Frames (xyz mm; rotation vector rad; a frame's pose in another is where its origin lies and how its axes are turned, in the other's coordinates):
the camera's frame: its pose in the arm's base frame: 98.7 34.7 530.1 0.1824 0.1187 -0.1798
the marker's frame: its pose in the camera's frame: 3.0 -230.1 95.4 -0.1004 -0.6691 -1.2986
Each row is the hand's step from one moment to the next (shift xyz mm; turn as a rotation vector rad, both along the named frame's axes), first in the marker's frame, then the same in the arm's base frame.
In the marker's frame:
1: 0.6 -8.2 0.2 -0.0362 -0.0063 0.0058
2: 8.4 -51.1 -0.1 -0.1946 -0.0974 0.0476
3: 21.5 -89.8 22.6 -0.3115 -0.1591 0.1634
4: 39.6 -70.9 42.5 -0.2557 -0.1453 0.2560
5: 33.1 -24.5 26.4 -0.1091 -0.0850 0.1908
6: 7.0 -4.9 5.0 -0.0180 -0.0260 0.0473
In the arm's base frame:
1: -8.0 -1.1 -1.4 -0.0074 0.0355 -0.0083
2: -49.7 -11.8 -8.3 -0.1054 0.1915 -0.0430
3: -92.6 -19.6 8.6 -0.1918 0.3349 0.0104
4: -78.8 -28.7 37.0 -0.1995 0.3139 0.1171
5: -29.9 -24.3 30.1 -0.1261 0.1590 0.1197
6: -5.9 -5.3 5.9 -0.0361 0.0305 0.0317

